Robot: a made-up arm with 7 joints.
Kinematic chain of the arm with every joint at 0, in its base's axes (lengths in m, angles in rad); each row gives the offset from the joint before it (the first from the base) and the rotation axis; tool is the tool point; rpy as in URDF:
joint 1: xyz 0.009 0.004 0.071 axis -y
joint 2: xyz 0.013 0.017 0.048 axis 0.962 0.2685 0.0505
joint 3: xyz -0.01 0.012 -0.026 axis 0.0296 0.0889 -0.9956
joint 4: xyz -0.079 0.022 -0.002 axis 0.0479 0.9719 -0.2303
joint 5: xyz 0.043 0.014 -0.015 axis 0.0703 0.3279 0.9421
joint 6: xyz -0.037 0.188 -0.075 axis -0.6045 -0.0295 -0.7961
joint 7: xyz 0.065 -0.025 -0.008 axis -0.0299 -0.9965 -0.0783
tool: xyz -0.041 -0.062 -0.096 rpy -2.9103 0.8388 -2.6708
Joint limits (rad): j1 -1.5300..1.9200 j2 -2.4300..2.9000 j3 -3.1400..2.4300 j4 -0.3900..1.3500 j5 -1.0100..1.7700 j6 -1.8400..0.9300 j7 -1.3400..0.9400
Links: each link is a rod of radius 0.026 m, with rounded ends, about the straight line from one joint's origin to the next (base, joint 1, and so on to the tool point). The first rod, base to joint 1, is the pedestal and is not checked.
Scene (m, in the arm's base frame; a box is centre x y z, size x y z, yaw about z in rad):
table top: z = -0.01
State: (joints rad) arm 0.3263 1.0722 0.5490 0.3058 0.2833 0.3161 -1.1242
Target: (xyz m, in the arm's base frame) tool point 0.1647 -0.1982 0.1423
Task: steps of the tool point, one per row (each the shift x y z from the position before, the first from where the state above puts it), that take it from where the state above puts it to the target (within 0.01 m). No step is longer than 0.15 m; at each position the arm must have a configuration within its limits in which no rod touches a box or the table.
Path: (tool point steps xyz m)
1: 0.0392 -0.0598 0.0708
2: 0.0643 -0.0708 0.0393
3: 0.0743 -0.0743 -0.0010
4: 0.0670 -0.0691 -0.0422
5: 0.0442 -0.0562 -0.0757
6: 0.0113 -0.0368 -0.0950

